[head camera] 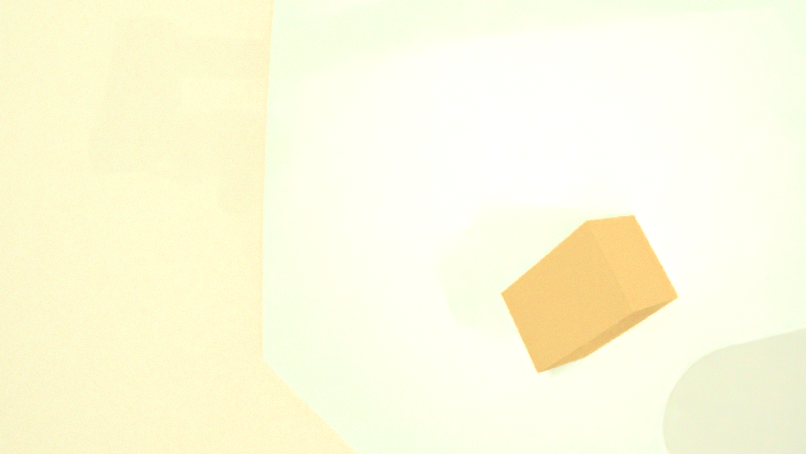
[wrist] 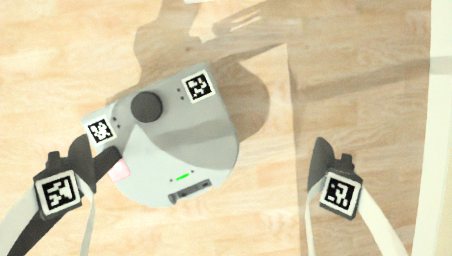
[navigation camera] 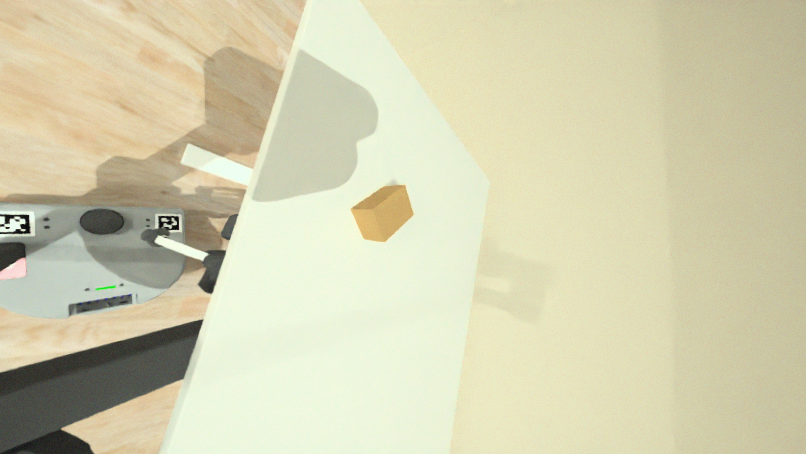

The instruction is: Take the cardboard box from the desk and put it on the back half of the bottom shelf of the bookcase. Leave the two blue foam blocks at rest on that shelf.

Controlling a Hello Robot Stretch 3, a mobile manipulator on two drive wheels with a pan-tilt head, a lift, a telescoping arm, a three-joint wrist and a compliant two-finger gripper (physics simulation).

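Where they show: gripper, fingertip midpoint: (wrist: 204,156) (navigation camera: 202,248); robot's base at its link origin: (wrist: 160,101) (navigation camera: 103,220).
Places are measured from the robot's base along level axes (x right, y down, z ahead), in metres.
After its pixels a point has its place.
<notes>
The cardboard box (head camera: 569,293) {x 0.295, y -1.000, z 0.058 m} (navigation camera: 383,215) {x 0.273, y -1.001, z 0.057 m} rests on the white desk (head camera: 360,140) {x 0.599, y -0.950, z -0.077 m} (navigation camera: 327,293) {x 0.209, y -0.950, z -0.064 m}, towards the right in the head view and near the middle in the navigation view. My gripper (navigation camera: 220,245) (wrist: 204,156) {x 0.139, y -0.567, z -0.037 m} is open, its fingers wide apart with floor and robot base showing between them in the wrist view. In the navigation view it is at the desk's left edge, lower than the desk top, which partly hides the fingers. It is well apart from the box. The bookcase and the blue foam blocks do not show.
My robot base (navigation camera: 132,256) {x 0.051, y -0.160, z -0.103 m} (wrist: 192,137) {x 0.067, y -0.160, z -0.107 m} stands on the wooden floor left of the desk in the navigation view. A white desk foot (navigation camera: 217,164) shows near its edge. A dark mast (navigation camera: 95,366) {x 0.002, y -0.917, z -0.083 m} crosses lower left. The wall (head camera: 129,253) {x 0.951, y -1.132, z 0.023 m} (navigation camera: 592,169) {x 1.014, y -1.260, z 0.234 m} lies beyond the desk.
</notes>
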